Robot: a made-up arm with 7 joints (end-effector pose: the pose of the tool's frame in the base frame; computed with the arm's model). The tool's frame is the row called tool.
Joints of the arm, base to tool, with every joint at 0 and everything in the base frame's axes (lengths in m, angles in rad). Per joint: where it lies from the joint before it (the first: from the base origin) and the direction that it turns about. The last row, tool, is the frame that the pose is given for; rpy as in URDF.
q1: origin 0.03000 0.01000 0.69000 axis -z
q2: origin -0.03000 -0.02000 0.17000 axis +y
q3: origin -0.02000 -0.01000 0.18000 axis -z
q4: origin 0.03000 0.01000 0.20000 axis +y
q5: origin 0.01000 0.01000 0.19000 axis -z
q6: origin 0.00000 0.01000 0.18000 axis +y
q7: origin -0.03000 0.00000 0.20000 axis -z
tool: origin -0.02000 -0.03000 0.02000 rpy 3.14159 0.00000 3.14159
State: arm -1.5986 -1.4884 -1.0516 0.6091 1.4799 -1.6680 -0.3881
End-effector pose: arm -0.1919 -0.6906 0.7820 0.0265 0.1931 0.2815 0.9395
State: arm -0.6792 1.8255 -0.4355 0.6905 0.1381 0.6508 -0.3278
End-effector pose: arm 0.3928 0.5003 0.2658 0.1467 0.0842 0.1747 0.9700
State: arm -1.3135 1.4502 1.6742 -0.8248 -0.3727 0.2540 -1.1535
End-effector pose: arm -0.0846 0.8562 0.9246 0.5130 -0.4617 0.6263 0.3624
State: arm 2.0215 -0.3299 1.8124 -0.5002 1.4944 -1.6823 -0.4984
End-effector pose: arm 0.0863 -0.0074 1.5424 -0.3554 0.6831 0.2544 0.5851
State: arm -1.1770 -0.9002 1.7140 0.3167 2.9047 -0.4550 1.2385
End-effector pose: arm 0.1148 -0.7935 1.3565 -0.7179 0.4584 0.4581 0.2542
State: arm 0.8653 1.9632 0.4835 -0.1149 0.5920 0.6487 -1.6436
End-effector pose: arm 0.4702 -0.6967 0.4790 -0.2702 -0.4132 -0.6758 0.5473
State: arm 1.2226 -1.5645 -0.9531 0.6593 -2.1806 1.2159 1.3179
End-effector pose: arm -0.0201 0.9278 0.8615 0.0573 -0.3522 0.9086 0.2169
